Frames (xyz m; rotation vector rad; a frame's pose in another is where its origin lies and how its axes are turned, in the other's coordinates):
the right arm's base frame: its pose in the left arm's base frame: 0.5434 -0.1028 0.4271 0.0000 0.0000 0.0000
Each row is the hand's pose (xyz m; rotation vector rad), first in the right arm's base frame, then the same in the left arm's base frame.
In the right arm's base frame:
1: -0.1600 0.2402 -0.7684 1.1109 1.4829 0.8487
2: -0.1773 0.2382 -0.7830 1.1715 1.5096 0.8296
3: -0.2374 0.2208 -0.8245 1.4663 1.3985 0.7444
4: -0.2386 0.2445 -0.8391 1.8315 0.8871 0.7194
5: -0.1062 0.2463 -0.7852 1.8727 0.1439 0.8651
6: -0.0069 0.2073 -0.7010 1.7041 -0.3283 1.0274
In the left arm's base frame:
1: 0.3834 0.1374 -0.3413 1.1109 1.4829 0.8487
2: 0.3661 0.1354 -0.3559 1.1715 1.5096 0.8296
3: 0.3060 0.1180 -0.3974 1.4663 1.3985 0.7444
4: 0.3048 0.1417 -0.4120 1.8315 0.8871 0.7194
5: 0.4372 0.1435 -0.3581 1.8727 0.1439 0.8651
6: 0.5365 0.1045 -0.2739 1.7041 -0.3283 1.0274

